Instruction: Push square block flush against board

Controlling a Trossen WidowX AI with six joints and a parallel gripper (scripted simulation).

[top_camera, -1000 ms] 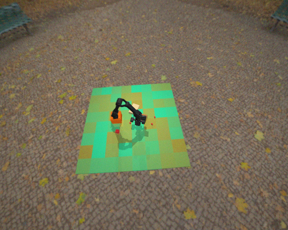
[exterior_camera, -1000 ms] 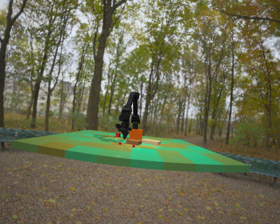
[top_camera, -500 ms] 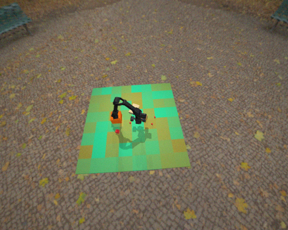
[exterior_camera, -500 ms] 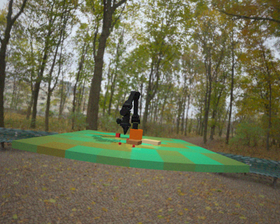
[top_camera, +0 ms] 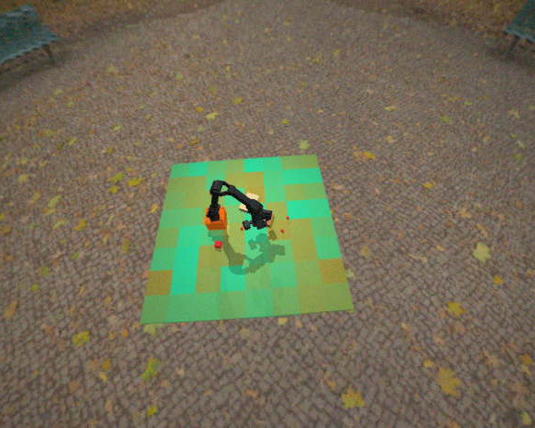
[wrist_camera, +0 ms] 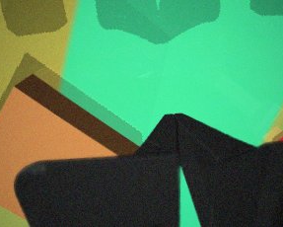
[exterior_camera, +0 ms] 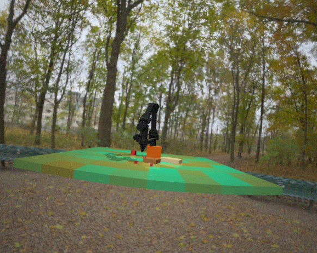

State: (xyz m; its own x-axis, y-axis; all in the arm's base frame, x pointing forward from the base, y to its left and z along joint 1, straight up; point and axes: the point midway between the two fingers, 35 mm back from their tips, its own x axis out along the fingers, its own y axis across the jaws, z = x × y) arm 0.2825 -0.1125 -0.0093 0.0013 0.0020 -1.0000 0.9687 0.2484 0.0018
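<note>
My gripper tip is 70 mm to the right of the square block, 70 mm short of it and 50 mm above it. The rest, counted from my gripper tip: small red cube (290 mm behind, 60 mm to the right, 40 mm below); then board (240 mm to the left, 50 mm below, 30 mm behind).
</note>
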